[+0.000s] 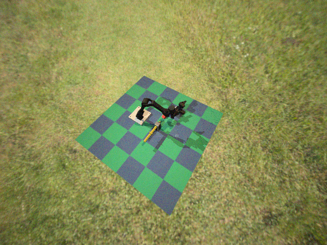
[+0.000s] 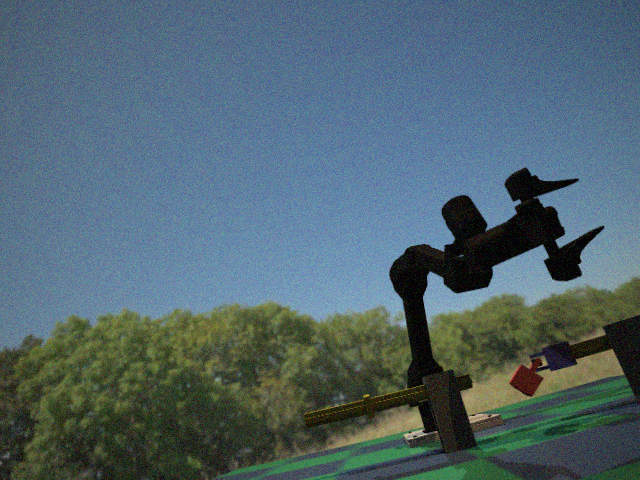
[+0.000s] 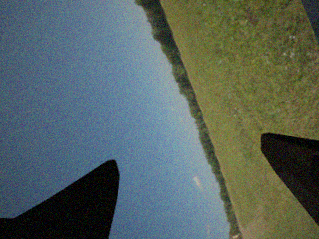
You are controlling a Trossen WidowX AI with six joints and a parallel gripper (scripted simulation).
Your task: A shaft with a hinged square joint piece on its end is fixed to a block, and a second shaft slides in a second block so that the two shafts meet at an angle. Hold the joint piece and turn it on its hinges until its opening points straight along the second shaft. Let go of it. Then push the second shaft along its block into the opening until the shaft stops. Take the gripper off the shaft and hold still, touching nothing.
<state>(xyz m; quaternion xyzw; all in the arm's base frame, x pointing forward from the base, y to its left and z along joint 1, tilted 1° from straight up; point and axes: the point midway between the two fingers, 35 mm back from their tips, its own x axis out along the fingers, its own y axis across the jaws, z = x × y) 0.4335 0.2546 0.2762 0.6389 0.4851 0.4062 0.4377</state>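
My gripper tip is now 170 mm past the red square joint piece, 140 mm to the left of it and 220 mm above it.
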